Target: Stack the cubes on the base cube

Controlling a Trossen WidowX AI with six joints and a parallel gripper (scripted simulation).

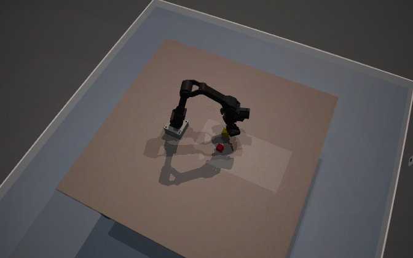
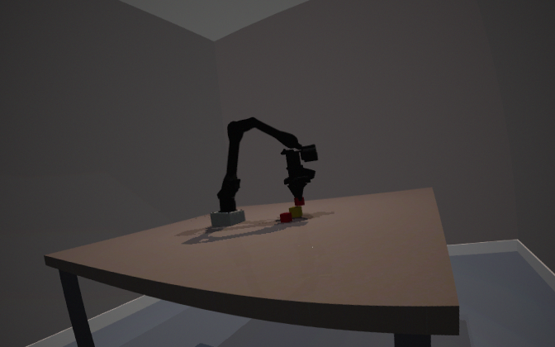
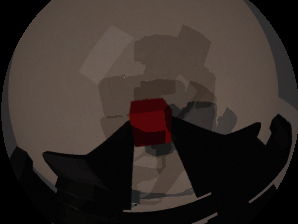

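The yellow base cube is 4 cm below my gripper tip, 2 cm to the right of it and 2 cm behind it.
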